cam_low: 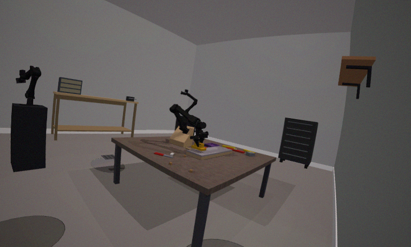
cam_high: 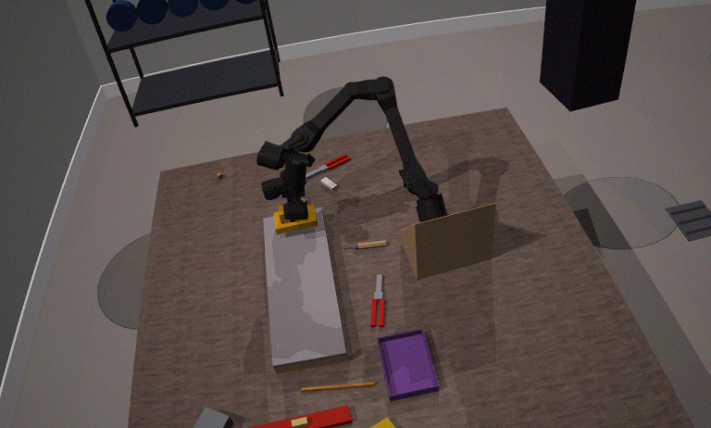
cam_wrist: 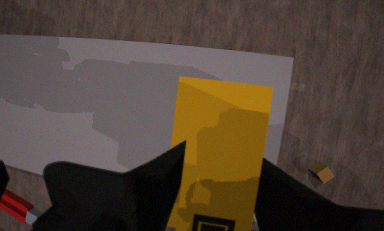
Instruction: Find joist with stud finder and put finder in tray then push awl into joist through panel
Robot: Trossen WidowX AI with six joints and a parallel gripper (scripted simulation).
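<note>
My gripper tip is 40 mm past the small light and 30 mm below it. The rest, counted from my gripper tip: white block: 190 mm to the right, 150 mm behind, 80 mm below; then awl: 170 mm behind, 110 mm to the left, 80 mm below; then yellow stud finder: 20 mm behind, 20 mm above.
</note>
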